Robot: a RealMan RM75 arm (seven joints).
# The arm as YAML. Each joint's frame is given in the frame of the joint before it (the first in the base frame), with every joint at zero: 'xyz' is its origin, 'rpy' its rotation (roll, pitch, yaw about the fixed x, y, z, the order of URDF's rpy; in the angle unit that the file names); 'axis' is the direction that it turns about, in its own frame. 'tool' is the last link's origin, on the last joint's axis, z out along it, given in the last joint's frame.
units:
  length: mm
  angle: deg
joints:
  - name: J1
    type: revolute
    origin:
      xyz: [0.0, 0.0, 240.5]
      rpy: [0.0, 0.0, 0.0]
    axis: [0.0, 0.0, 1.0]
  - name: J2
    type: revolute
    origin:
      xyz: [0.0, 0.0, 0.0]
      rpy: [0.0, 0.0, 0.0]
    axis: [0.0, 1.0, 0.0]
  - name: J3
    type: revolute
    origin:
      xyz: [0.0, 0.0, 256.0]
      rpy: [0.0, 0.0, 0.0]
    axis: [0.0, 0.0, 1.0]
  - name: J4
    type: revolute
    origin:
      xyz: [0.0, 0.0, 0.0]
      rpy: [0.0, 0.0, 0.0]
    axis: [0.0, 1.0, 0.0]
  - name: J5
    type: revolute
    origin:
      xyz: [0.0, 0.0, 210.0]
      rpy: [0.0, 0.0, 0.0]
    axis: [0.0, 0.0, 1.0]
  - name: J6
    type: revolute
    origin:
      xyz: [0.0, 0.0, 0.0]
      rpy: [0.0, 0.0, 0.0]
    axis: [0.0, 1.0, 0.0]
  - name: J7
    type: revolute
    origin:
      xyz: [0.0, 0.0, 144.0]
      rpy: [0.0, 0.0, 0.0]
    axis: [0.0, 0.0, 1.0]
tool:
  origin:
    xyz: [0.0, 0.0, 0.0]
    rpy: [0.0, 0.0, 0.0]
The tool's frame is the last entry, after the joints.
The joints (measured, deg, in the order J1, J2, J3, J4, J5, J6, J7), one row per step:
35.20, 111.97, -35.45, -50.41, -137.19, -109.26, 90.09
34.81, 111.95, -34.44, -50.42, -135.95, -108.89, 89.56
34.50, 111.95, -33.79, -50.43, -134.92, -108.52, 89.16
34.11, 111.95, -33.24, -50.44, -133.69, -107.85, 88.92
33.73, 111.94, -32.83, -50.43, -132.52, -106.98, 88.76
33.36, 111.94, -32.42, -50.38, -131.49, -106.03, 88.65
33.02, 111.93, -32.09, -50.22, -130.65, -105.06, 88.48
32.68, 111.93, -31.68, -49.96, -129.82, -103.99, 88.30
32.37, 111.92, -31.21, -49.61, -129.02, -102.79, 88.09
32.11, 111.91, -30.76, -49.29, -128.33, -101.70, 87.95
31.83, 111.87, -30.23, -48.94, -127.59, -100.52, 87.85
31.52, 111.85, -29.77, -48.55, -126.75, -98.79, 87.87
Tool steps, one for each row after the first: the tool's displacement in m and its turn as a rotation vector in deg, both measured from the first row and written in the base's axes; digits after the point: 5 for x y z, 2 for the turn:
0.00054, 0.00072, 0.00246, 1.71, 1.36, 0.14
0.00086, 0.00140, 0.00417, 3.05, 2.36, 0.29
0.00149, 0.00253, 0.00593, 4.67, 3.34, 0.24
0.00241, 0.00401, 0.00758, 6.33, 4.12, 0.10
0.00371, 0.00549, 0.00911, 7.96, 4.78, -0.18
0.00540, 0.00680, 0.01021, 9.42, 5.26, -0.49
0.00741, 0.00818, 0.01124, 10.96, 5.79, -0.92
0.00970, 0.00984, 0.01232, 12.62, 6.28, -1.42
0.01182, 0.01139, 0.01341, 14.11, 6.71, -1.95
0.01429, 0.01306, 0.01497, 15.77, 7.17, -2.61
0.01745, 0.01570, 0.01659, 17.85, 7.48, -3.54

